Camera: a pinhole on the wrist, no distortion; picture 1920 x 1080 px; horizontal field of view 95.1 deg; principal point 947.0 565.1 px. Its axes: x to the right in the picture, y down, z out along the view. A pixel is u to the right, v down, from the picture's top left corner.
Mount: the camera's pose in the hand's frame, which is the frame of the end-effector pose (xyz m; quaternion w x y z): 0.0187 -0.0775 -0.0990 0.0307 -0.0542 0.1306 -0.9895
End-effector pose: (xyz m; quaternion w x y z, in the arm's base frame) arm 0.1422 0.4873 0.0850 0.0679 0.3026 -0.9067 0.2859
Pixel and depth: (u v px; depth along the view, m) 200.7 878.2 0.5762
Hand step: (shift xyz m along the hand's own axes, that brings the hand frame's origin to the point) 0.5806 -0.3859 0.3518
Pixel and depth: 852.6 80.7 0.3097
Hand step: 0.0795 0.0107 0.2397
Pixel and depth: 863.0 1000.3 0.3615
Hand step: 0.1030 -0.3398 0.1977
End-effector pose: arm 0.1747 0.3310 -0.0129 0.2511 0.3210 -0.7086 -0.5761
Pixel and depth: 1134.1 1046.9 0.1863
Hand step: 0.0056 -0.2265 0.0570
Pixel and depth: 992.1 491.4 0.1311
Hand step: 0.0266 -0.1008 0.0304
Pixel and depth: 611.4 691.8 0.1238
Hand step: 0.0807 -0.1228 0.0105
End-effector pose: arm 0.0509 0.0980 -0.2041 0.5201 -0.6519 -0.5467 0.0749
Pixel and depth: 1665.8 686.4 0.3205
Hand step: -0.2026 -0.2216 0.2231
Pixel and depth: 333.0 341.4 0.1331
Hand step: 0.1248 -0.0718 0.0284
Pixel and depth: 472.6 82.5 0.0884
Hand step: 0.0740 -0.0496 -0.0062
